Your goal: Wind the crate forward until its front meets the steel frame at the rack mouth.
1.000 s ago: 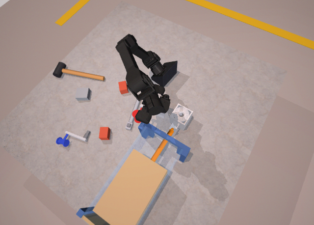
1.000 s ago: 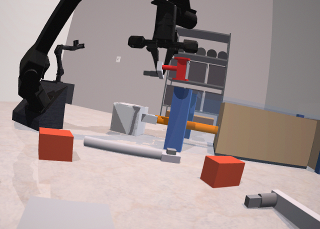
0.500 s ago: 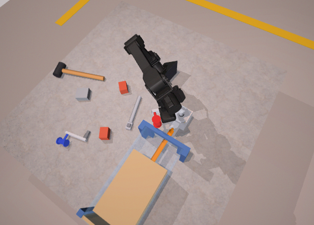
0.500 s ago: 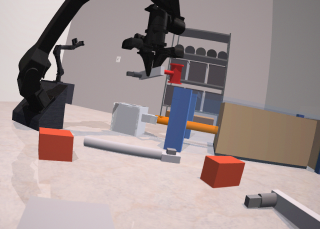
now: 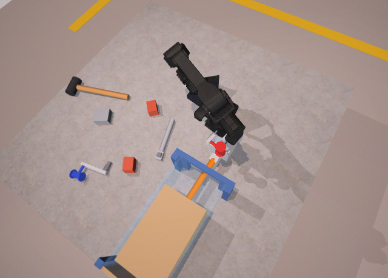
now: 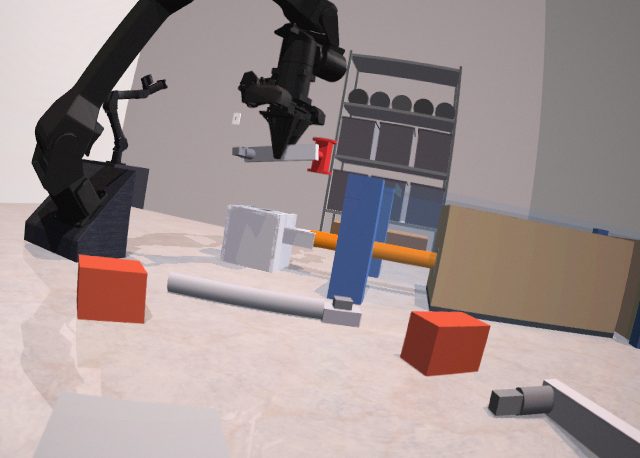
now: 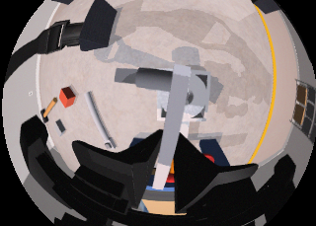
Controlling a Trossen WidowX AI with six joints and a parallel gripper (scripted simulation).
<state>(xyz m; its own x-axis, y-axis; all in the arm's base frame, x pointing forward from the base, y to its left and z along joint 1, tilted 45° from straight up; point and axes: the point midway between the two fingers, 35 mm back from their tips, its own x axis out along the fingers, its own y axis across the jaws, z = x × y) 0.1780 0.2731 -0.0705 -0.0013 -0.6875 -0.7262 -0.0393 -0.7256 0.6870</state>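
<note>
Right now the red knob is 50 mm ahead of my gripper tip, 40 mm to the left of it and 20 mm above it. Also, from my gripper tip: frame (140 mm ahead, 70 mm below, 40 mm to the left); then grey winch (140 mm below, 40 mm behind, 10 mm to the left); then crank handle (10 mm to the left, 10 mm ahead, 10 mm above).
</note>
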